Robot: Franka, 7 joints.
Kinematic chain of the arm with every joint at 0, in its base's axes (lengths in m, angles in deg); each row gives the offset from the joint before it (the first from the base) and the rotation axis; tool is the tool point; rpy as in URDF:
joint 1: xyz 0 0 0.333 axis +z
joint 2: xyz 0 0 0 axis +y
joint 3: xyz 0 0 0.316 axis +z
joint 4: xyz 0.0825 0 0 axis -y
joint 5: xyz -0.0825 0 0.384 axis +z
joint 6: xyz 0 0 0 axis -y
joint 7: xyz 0.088 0 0 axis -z
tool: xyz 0 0 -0.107 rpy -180 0 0
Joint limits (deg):
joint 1: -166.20..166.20
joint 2: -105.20..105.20
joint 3: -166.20..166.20
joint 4: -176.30..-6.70
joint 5: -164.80..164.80
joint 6: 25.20..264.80
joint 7: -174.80..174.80
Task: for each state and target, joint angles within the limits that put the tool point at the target. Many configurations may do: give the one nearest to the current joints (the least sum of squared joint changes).
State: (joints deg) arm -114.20 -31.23 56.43 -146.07 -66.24 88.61 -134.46
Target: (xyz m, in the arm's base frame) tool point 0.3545 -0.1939 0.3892
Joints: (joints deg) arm -93.13 -31.68 77.43 -143.49 -64.12 91.48 -134.46
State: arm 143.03 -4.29 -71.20 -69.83 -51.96 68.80 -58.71
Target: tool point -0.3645 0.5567 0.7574
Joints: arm 158.99 32.43 -50.27 -51.29 -55.51 100.66 -58.71
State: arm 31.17 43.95 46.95 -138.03 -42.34 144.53 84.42
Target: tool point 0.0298 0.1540 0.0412
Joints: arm 23.65 39.40 29.70 -164.75 -42.39 132.11 84.42
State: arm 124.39 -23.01 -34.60 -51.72 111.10 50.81 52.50
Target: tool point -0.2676 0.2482 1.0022
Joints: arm 137.88 1.20 -21.62 -52.04 112.19 63.63 52.50
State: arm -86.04 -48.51 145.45 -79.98 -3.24 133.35 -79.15
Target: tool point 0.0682 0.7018 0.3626
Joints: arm -72.56 -32.26 152.84 -89.20 -2.76 126.26 -79.15
